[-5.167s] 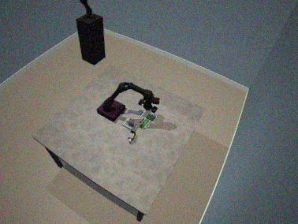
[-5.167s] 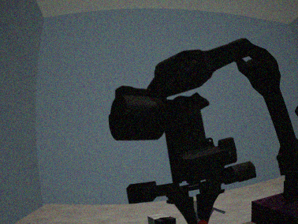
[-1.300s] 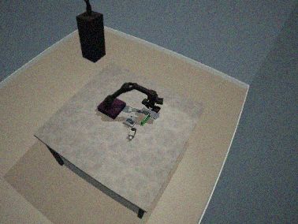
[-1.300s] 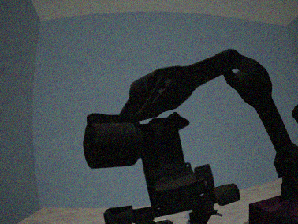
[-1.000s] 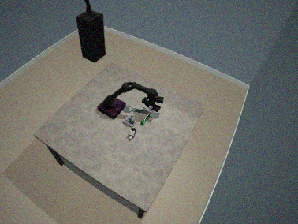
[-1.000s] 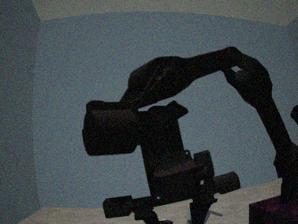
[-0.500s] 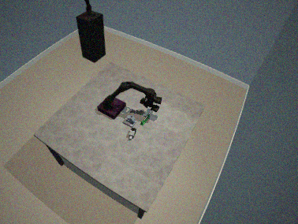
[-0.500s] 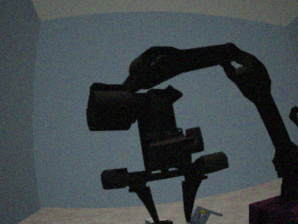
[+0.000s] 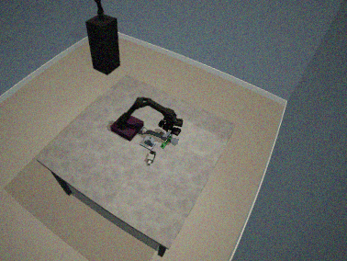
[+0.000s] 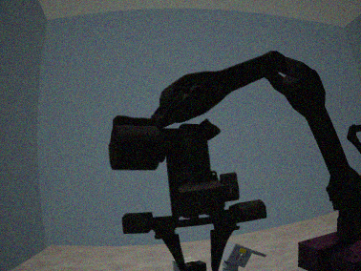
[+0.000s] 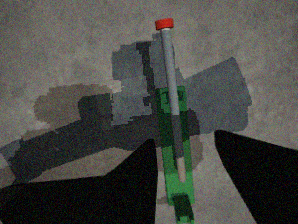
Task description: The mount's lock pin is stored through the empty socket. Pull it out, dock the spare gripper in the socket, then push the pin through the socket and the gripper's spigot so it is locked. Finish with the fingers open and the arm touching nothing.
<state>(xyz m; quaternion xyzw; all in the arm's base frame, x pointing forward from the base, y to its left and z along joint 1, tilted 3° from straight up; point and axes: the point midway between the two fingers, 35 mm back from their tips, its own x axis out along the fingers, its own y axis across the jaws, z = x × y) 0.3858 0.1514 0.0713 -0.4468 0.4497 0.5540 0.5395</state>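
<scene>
My gripper tip is now 4 cm to the left of the green bar and 7 cm above it. From my gripper tip the other things lie so: spare gripper: 1 cm behind, 26 cm to the right, 6 cm below; then grey socket block: 10 cm behind, 14 cm to the right, 4 cm below.
</scene>
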